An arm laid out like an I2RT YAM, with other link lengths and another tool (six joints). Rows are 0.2 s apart.
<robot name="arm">
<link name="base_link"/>
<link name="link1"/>
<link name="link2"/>
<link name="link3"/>
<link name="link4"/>
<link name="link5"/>
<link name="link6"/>
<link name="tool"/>
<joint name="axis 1" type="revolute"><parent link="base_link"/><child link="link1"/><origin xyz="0.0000 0.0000 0.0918"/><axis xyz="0 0 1"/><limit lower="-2.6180" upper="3.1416"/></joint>
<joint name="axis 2" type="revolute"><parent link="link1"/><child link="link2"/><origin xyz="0.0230 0.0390 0.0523"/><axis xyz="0 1 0"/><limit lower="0.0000" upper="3.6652"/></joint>
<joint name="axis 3" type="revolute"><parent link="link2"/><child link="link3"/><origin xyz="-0.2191 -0.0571 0.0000"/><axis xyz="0 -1 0"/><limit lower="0.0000" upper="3.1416"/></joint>
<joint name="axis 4" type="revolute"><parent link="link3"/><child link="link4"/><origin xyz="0.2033 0.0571 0.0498"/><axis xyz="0 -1 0"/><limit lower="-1.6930" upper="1.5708"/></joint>
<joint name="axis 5" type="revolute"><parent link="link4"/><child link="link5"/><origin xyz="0.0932 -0.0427 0.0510"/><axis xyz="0 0 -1"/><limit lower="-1.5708" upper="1.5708"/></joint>
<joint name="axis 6" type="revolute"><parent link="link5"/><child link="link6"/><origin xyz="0.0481 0.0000 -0.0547"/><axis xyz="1 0 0"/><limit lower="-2.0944" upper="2.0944"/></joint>
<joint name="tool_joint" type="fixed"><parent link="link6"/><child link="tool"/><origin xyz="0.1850 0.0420 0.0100" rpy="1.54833 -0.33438 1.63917"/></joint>
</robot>
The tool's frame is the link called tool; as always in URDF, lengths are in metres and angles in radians.
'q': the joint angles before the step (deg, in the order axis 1, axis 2, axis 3, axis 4, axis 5, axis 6). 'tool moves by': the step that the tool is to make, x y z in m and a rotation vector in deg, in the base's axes. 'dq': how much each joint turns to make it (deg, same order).
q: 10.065 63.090 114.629 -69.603 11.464 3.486
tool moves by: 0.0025 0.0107 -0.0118 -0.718 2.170 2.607
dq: 0.063 1.247 0.085 -0.893 -2.297 -1.159
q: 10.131 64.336 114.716 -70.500 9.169 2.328
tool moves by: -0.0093 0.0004 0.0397 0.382 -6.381 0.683
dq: 0.028 -1.237 3.145 2.109 -0.409 -0.917
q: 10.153 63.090 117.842 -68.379 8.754 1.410
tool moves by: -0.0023 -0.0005 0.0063 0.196 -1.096 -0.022
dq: 0.002 -0.456 0.165 0.492 0.023 0.005
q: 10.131 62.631 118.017 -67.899 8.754 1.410
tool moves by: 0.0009 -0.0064 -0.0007 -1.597 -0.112 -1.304
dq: -0.005 -0.025 0.007 0.012 1.613 -1.291
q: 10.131 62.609 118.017 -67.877 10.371 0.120
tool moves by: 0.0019 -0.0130 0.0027 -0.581 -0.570 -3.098
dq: -0.023 -0.060 0.037 0.363 3.148 -0.005
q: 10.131 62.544 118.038 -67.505 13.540 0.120
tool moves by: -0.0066 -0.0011 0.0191 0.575 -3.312 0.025
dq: -0.011 -1.176 0.521 1.670 -0.032 -0.023
